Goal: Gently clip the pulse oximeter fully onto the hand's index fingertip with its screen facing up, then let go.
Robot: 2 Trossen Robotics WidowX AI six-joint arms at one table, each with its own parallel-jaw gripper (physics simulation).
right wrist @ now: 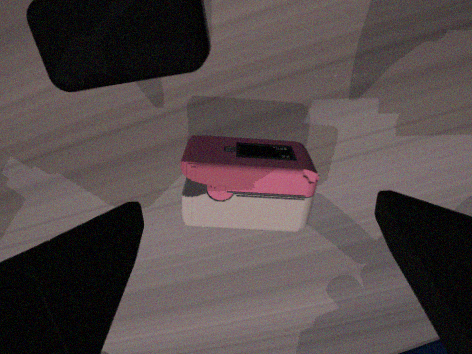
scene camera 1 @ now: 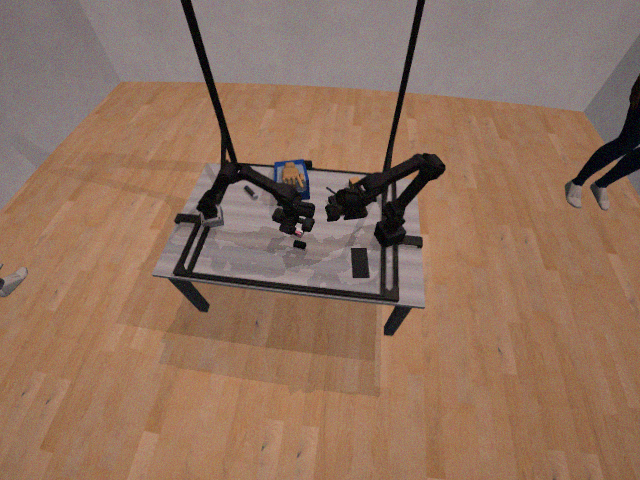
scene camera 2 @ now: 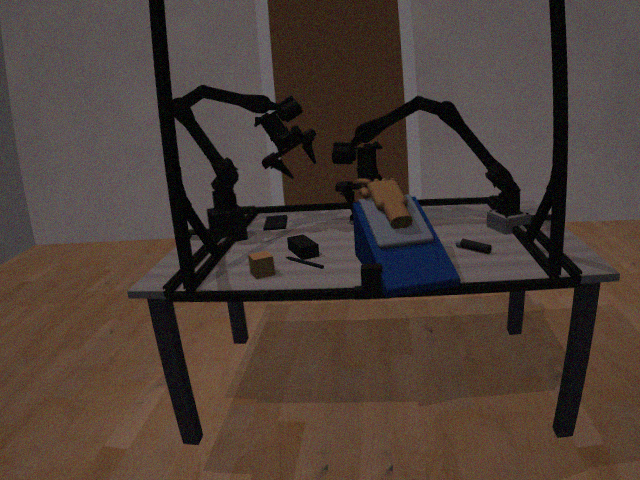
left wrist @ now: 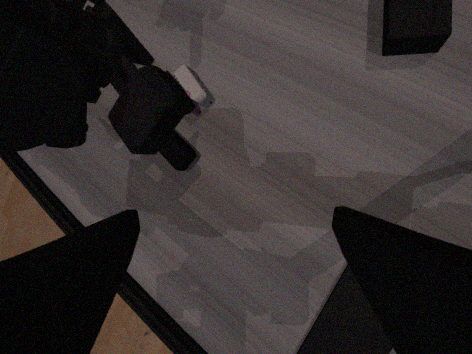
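Where they show: left gripper, fingertip midpoint: (scene camera 1: 335, 219) (scene camera 2: 304, 171) (left wrist: 237, 218); right gripper, fingertip midpoint: (right wrist: 259, 208) (left wrist: 171, 84); left arm's base, link origin: (scene camera 1: 391, 227) (scene camera 2: 225, 209); right arm's base, link origin: (scene camera 1: 210, 213) (scene camera 2: 508, 212).
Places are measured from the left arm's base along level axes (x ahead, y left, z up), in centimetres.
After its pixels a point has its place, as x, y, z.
Note:
The pulse oximeter (scene camera 1: 298, 232) @[38.8, -17.3, -6.4] (left wrist: 190, 82) @[38.0, -19.2, -6.4] (right wrist: 250, 182) @[39.6, -18.3, -6.3], pink above and white below, rests on the table, its dark screen showing in the right wrist view. My right gripper (right wrist: 259, 208) @[39.6, -18.6, -4.8] is open and low over it, the oximeter appearing between the fingertips without being held; the arm partly covers it in the left wrist view. My left gripper (scene camera 2: 303, 170) @[24.9, -6.6, 9.3] (left wrist: 237, 218) @[24.9, -6.6, 9.3] is open and empty, high above the table. The tan hand (scene camera 1: 293, 174) @[32.8, -38.5, 9.8] (scene camera 2: 390, 198) @[31.8, -46.3, 6.7] lies on a grey pad on the blue sloped stand (scene camera 2: 413, 268) @[27.1, -63.5, -5.3]. In scene camera 2 the hand partly hides my right gripper.
A black rounded block (scene camera 1: 299, 244) @[40.6, -10.8, -6.4] (left wrist: 179, 151) @[38.8, -10.8, -6.3] (right wrist: 125, 45) @[40.5, -11.8, -6.2] lies close to the oximeter. A black box (scene camera 2: 303, 246) @[13.2, -32.1, -6.0], a pen (scene camera 2: 305, 262) @[11.8, -36.4, -8.9] and a wooden cube (scene camera 2: 261, 264) @[-0.5, -39.2, -6.0] are left of the stand in scene camera 2. A dark cylinder (scene camera 2: 474, 245) @[52.7, -54.1, -7.6] lies right of it. A flat black rectangle (scene camera 1: 360, 262) @[18.1, 7.1, -8.7] lies farther off.

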